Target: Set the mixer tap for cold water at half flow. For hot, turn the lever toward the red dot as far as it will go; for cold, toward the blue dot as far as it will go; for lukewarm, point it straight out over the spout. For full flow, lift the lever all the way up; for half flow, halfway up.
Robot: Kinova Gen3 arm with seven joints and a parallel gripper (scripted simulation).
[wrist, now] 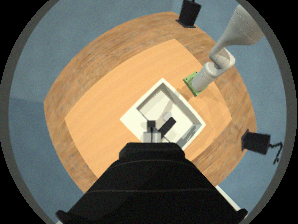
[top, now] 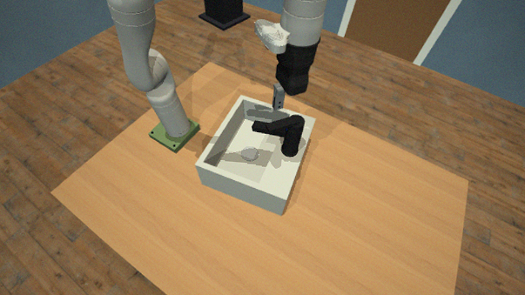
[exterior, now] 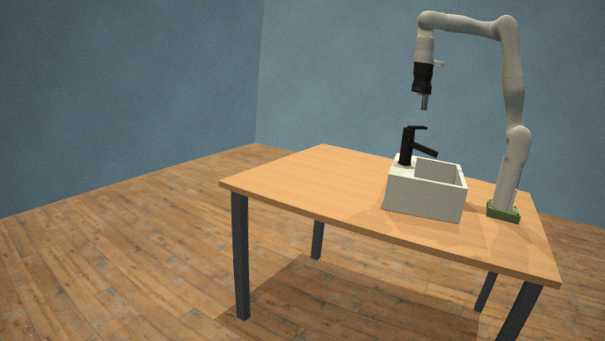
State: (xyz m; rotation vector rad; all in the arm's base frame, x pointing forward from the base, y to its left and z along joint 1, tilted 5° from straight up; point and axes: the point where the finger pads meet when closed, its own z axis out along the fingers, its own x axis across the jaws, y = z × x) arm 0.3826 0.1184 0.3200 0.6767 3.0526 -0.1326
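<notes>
Now: the lever 1 cm ahead of my hand, 2 cm to the left of it and 9 cm below it. From my hand the other things lie so: black mixer tap (1 cm ahead, 4 cm to the left, 13 cm below); white basin (8 cm behind, 2 cm to the left, 32 cm below).
</notes>
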